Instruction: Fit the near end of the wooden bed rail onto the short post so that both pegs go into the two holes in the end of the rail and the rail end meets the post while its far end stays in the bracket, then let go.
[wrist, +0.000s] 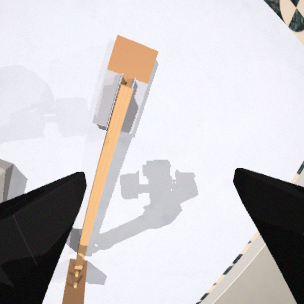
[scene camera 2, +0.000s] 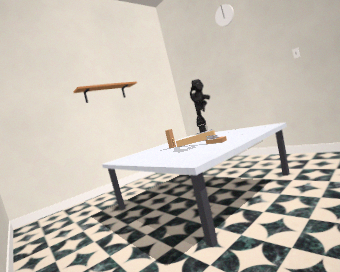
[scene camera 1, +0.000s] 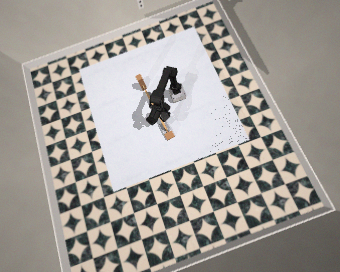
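Seen in the pictures: gripper, fingertip midpoint: (wrist: 160, 177) (scene camera 2: 202, 111) (scene camera 1: 158, 118); arm's base, link origin: (scene camera 2: 203, 131) (scene camera 1: 176, 90).
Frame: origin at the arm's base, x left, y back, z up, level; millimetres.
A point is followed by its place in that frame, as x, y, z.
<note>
The wooden rail (scene camera 1: 163, 123) {257, -215, 18} (scene camera 2: 195, 139) {114, -245, -31} (wrist: 107, 155) {198, -226, 12} runs between the bracket and the post. Its far end sits between the grey walls of the bracket (wrist: 102, 102) {269, -185, -42}, beside the orange end block (scene camera 1: 169, 135) {363, -201, -45} (scene camera 2: 216, 140) {344, -242, -58} (wrist: 132, 59) {360, -201, -44}. The brown post (scene camera 1: 140, 80) {-163, -276, 85} (scene camera 2: 170, 137) {-166, -294, 24} (wrist: 74, 292) {-163, -277, 21} stands upright at the rail's near end. Pegs (wrist: 76, 280) {-163, -278, -12} show on its face, with a small gap to the rail. My gripper (wrist: 160, 177) {262, -236, 198} is open and empty above the table; in the wrist view the rail passes below it, close to the left finger.
The white table (scene camera 1: 112, 165) {439, -787, -80} (scene camera 2: 150, 166) {247, -841, -82} (wrist: 225, 100) {398, -432, -80} carries these parts. The black arm (scene camera 1: 164, 86) {178, -134, 451} (scene camera 2: 198, 95) {260, -238, 332} rises from a grey base (scene camera 1: 177, 95) {48, -8, 1} beside the rail. Arm shadows fall near the rail. A wall shelf (scene camera 2: 105, 87) is far off.
</note>
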